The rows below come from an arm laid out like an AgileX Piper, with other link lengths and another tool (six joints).
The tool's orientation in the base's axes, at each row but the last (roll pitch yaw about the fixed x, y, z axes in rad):
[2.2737, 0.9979, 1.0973]
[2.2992, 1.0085, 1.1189]
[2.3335, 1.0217, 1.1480]
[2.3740, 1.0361, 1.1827]
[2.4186, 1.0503, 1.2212]
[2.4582, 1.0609, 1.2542]
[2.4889, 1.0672, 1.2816]
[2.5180, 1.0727, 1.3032]
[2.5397, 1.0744, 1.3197]
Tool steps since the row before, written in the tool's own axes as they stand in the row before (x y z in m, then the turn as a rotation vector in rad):
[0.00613, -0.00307, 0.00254, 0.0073, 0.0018, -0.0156]
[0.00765, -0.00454, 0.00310, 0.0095, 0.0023, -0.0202]
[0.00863, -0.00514, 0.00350, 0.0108, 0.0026, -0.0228]
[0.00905, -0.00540, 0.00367, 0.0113, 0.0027, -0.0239]
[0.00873, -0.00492, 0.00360, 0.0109, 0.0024, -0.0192]
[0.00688, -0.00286, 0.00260, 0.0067, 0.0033, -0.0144]
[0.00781, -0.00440, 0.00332, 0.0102, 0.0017, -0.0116]
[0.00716, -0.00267, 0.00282, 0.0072, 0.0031, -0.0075]
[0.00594, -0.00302, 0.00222, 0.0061, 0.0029, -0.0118]
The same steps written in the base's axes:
[-0.00005, 0.00000, -0.00731, -0.0034, 0.0170, 0.0001]
[-0.00087, -0.00017, -0.00938, -0.0044, 0.0220, 0.0000]
[-0.00123, -0.00025, -0.01056, -0.0049, 0.0249, 0.0000]
[-0.00157, -0.00031, -0.01104, -0.0052, 0.0261, 0.0000]
[-0.00151, -0.00033, -0.01054, -0.0036, 0.0219, -0.0015]
[-0.00054, 0.00020, -0.00787, -0.0016, 0.0161, 0.0006]
[-0.00167, -0.00042, -0.00940, -0.0015, 0.0149, -0.0040]
[-0.00049, 0.00018, -0.00813, 0.0009, 0.0105, -0.0026]
[-0.00126, 0.00003, -0.00691, -0.0010, 0.0136, 0.0001]

